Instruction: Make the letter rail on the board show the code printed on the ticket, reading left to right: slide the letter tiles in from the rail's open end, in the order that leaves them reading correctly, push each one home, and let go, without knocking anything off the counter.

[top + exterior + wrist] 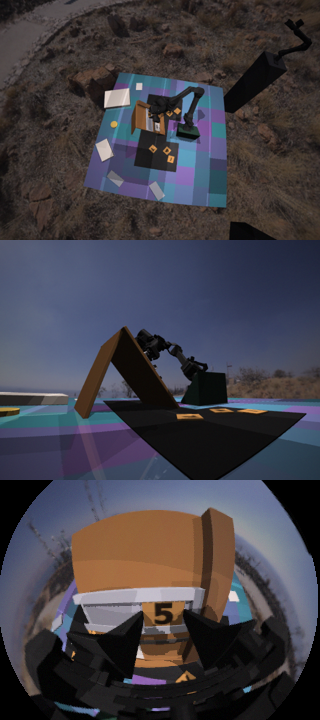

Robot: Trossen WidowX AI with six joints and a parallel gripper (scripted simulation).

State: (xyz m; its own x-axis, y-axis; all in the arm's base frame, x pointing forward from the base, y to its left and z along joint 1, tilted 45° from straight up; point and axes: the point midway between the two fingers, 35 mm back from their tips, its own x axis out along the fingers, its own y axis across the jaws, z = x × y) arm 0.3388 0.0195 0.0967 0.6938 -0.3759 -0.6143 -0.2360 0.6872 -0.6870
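Now: the letter tile 22 cm behind my gripper tip, 26 cm to the left of it and 16 cm below it. Also, from my gripper tip: black mat (16 cm behind, 6 cm to the left, 17 cm below); then yellow disc (35 cm ahead, 10 cm to the left, 16 cm below); then white ticket (9 cm behind, 7 cm to the left, 8 cm below).
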